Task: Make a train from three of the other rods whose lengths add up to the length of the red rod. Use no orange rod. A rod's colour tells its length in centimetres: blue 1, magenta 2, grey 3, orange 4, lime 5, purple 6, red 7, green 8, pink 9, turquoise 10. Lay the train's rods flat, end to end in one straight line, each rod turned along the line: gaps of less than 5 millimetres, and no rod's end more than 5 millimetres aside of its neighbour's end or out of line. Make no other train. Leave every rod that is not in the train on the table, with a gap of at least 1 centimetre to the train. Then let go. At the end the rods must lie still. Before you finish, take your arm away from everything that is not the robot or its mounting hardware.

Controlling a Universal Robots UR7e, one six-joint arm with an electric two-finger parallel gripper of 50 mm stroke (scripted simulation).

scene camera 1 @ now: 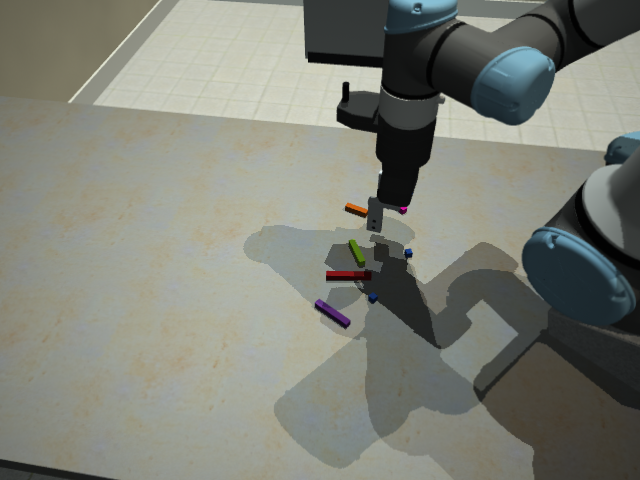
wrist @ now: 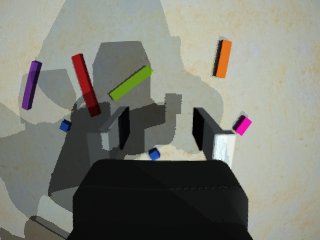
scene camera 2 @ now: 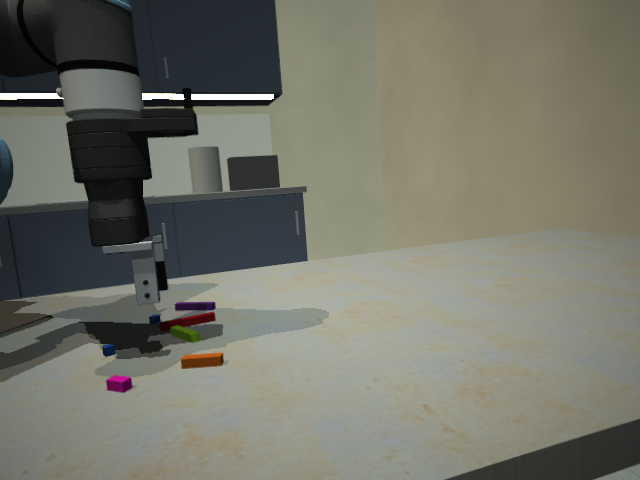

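The robot's gripper appears at (scene camera 2: 153,296), (scene camera 1: 378,217) and (wrist: 161,120), while a red rod (wrist: 78,60) is visible in the wrist view.
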